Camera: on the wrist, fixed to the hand. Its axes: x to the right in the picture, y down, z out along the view.
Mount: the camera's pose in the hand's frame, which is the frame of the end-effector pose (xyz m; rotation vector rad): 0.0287 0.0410 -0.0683 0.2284 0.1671 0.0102
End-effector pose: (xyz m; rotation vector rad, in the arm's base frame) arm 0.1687 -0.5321 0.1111 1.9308 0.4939 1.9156
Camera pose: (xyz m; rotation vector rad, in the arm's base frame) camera 0.1002 -0.5522 0.1566 1.9178 0.7833 2.1177
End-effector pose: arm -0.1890 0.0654 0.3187 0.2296 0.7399 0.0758
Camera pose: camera -0.2135 0.1219 0.2605 0.4489 0.9146 0.0200
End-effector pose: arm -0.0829 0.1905 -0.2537 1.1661 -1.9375 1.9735
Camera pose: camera -0.1555 0.2336 -0.2601 1.0010 -1.6764 2.2650
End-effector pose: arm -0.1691 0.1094 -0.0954 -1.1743 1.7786 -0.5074
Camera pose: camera -0.2518 0.0937 -0.1049 -0.9871 1.8105 -0.8002
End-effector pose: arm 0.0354 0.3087 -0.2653 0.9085 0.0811 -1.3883
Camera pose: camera 0.1082 0.3223 -0.3063 1.2134 0.0450 -1.3279
